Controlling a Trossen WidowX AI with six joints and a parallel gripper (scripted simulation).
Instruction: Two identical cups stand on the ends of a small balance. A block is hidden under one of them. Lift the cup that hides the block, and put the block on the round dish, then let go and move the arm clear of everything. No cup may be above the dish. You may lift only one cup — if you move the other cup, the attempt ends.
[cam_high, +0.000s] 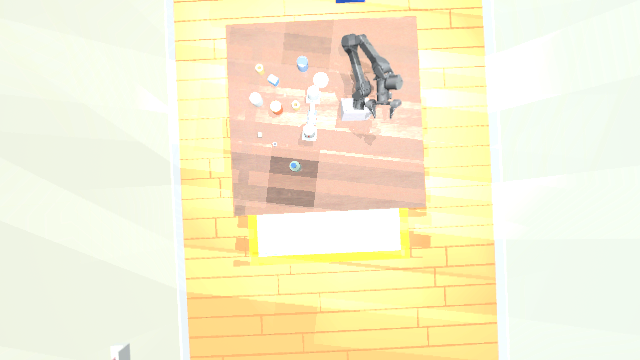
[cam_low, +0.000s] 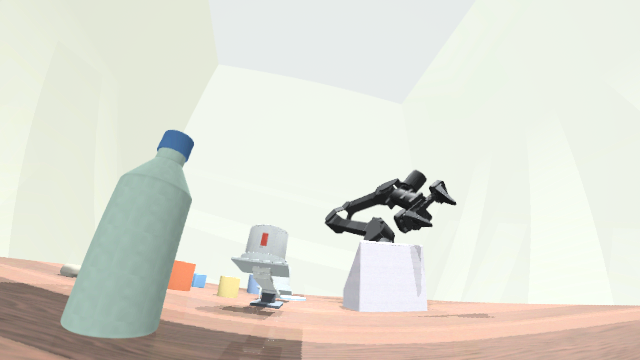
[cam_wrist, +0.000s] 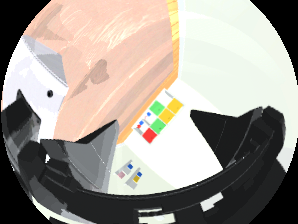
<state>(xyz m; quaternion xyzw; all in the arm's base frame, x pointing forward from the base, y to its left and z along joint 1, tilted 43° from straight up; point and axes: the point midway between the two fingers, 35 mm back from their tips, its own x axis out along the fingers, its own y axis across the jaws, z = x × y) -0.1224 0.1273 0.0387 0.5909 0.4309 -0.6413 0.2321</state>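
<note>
Now: the pale block 410 mm ahead of my gripper tip, 190 mm below it and 180 mm to the right of it. Also, from my gripper tip: small balance: 420 mm ahead, 210 mm below, 50 mm to the right; then pale green bottle: 490 mm ahead, 290 mm to the left, 120 mm below; then round white dish: 370 mm ahead, 310 mm to the right, 230 mm below.
</note>
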